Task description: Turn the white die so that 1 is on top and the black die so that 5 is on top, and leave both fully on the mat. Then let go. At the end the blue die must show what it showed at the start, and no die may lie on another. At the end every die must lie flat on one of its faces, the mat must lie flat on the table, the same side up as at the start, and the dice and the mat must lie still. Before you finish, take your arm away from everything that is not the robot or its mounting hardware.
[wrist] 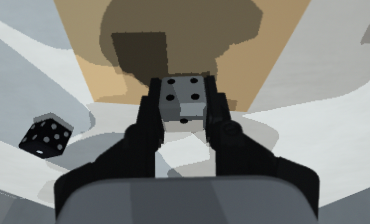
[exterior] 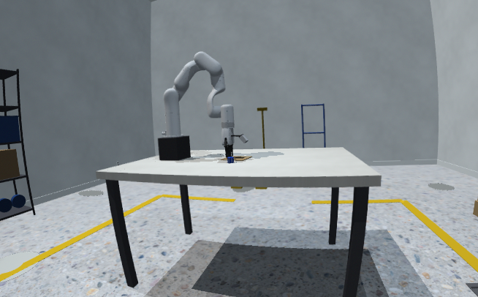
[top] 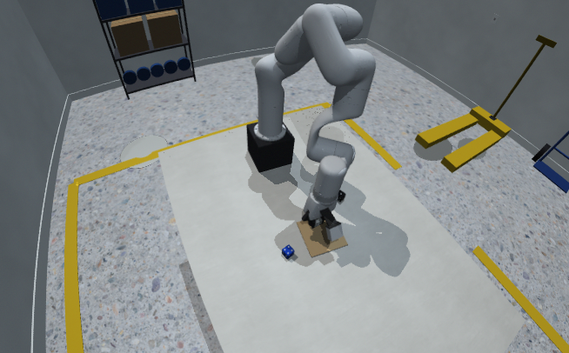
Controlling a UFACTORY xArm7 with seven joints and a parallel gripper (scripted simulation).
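Now: the white die 10 mm below my hand. From my hand the other things lie so: black die: 150 mm to the left, 40 mm behind, 10 mm below; blue die: 150 mm to the right, 40 mm ahead, 10 mm below; tan mat: 40 mm ahead, 30 mm below.
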